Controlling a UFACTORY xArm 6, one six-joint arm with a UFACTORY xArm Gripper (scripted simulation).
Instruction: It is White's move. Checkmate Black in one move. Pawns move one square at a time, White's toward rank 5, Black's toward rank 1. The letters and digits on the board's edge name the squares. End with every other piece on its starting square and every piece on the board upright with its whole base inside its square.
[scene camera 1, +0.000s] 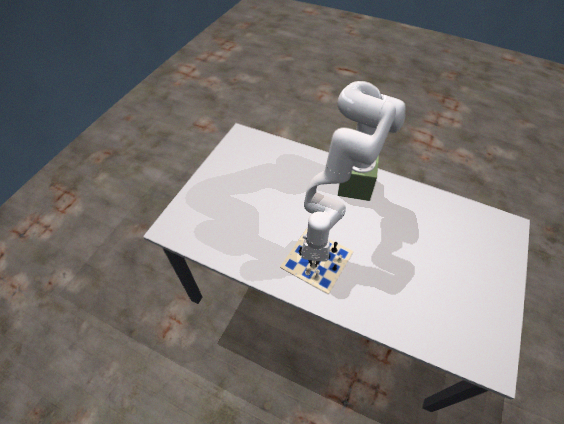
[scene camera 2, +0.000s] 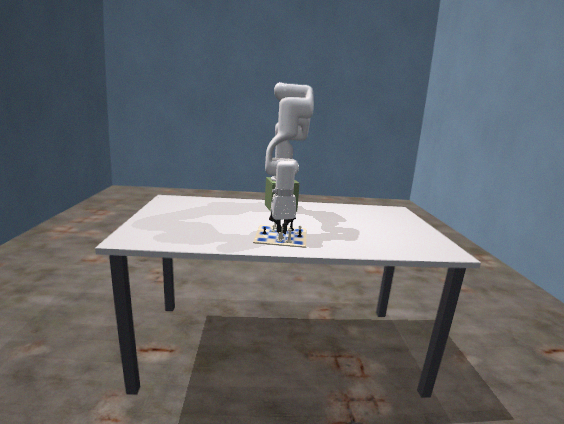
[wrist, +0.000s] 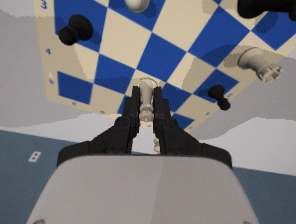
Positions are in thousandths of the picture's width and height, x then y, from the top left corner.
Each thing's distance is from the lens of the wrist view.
my gripper (wrist: 495, 435): 14 cm
black pawn (wrist: 269, 123): 13 cm
